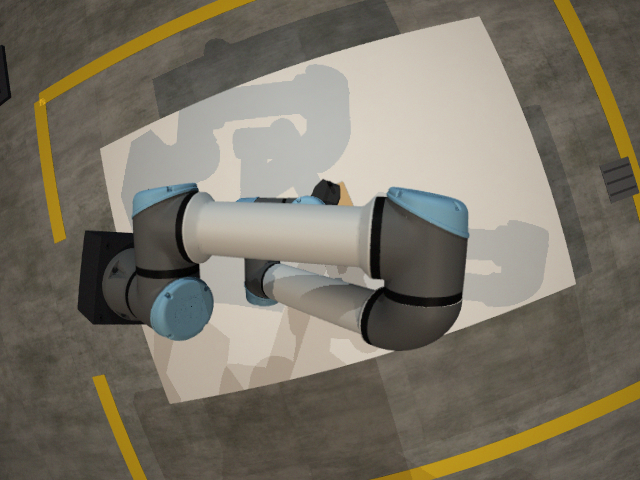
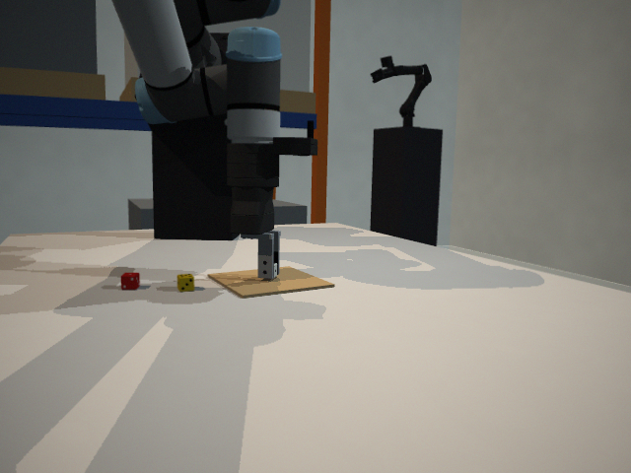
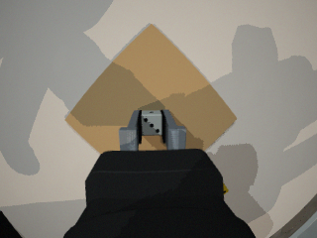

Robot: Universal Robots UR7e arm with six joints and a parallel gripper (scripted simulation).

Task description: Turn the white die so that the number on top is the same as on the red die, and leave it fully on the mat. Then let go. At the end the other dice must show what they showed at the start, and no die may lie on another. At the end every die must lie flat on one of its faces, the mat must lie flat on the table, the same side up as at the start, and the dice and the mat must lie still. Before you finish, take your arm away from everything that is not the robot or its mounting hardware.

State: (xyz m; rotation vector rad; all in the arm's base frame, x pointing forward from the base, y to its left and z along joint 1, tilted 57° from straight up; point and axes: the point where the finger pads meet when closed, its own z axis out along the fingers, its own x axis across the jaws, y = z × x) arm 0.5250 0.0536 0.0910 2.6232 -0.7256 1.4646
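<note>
The white die is 10 mm below my hand. Round my hand: yellow die (120 mm to the right, 20 mm below); then red die (190 mm to the right, 40 mm behind, 20 mm below); then tan mat (20 mm below).
</note>
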